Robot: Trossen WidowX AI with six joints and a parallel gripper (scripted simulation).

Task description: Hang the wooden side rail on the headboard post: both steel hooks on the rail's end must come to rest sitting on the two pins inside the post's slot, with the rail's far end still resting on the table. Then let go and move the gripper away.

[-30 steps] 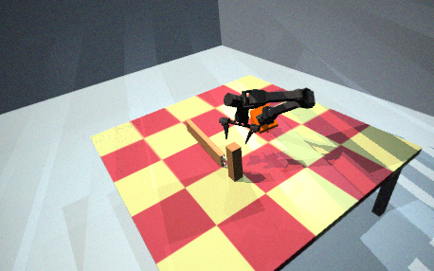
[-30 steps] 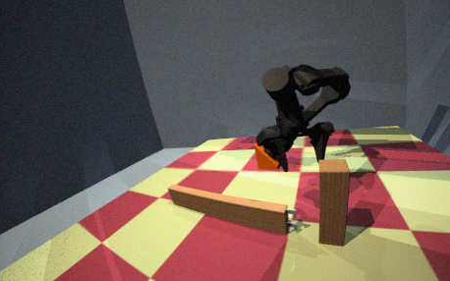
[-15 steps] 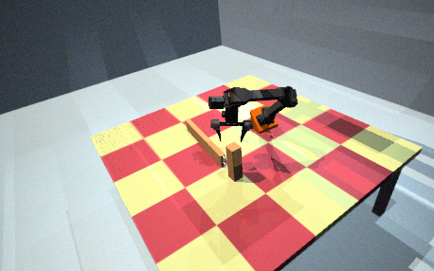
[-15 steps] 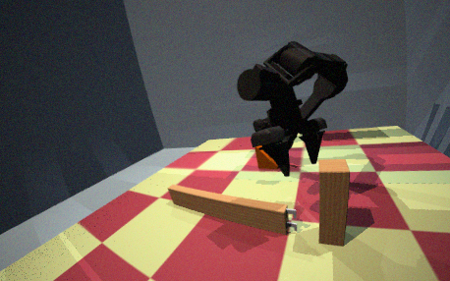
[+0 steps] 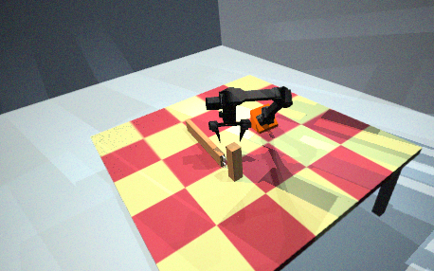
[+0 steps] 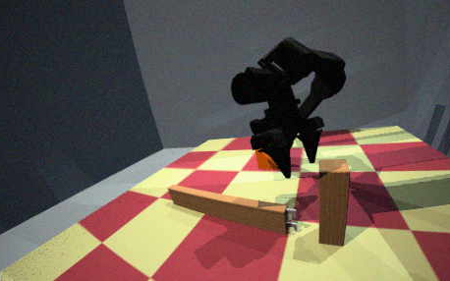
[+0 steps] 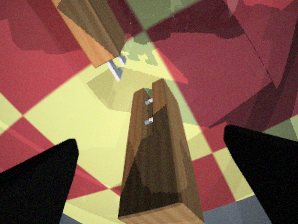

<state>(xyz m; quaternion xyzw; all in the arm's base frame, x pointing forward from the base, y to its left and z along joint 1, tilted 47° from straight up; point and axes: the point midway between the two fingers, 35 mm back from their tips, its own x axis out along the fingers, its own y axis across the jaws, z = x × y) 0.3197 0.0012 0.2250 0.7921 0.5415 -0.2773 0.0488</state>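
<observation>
The wooden headboard post is 70 mm below my gripper tip, 60 mm to the left of it and 20 mm ahead of it.
</observation>
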